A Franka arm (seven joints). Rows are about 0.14 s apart.
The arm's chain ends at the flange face. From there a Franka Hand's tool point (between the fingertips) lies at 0.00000 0.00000 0.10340 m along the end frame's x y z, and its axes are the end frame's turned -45 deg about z.
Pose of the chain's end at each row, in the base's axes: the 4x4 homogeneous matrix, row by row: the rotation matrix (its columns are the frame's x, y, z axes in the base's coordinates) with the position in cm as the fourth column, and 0 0 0 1 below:
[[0.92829 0.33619 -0.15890 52.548], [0.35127 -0.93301 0.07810 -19.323], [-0.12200 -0.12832 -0.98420 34.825], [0 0 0 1]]
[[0.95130 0.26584 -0.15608 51.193], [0.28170 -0.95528 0.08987 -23.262], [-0.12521 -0.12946 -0.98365 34.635], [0 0 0 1]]
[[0.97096 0.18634 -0.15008 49.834], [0.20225 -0.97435 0.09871 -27.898], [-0.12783 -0.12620 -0.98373 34.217], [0 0 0 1]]
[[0.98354 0.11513 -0.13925 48.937], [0.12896 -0.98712 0.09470 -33.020], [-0.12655 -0.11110 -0.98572 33.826], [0 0 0 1]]
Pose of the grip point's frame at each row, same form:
[[0.41868 0.89412 -0.15890 50.905], [0.90812 -0.41135 0.07810 -18.515], [0.00447 -0.17700 -0.98420 24.648], [0 0 0 1]]
[[0.48469 0.86065 -0.15608 49.579], [0.87468 -0.47629 0.08987 -22.333], [0.00301 -0.18008 -0.98365 24.464], [0 0 0 1]]
[[0.55481 0.81833 -0.15008 48.282], [0.83198 -0.54596 0.09871 -26.877], [-0.00115 -0.17963 -0.98373 24.045], [0 0 0 1]]
[[0.61406 0.77688 -0.13925 47.497], [0.78919 -0.60681 0.09470 -32.041], [-0.01092 -0.16804 -0.98572 23.634], [0 0 0 1]]

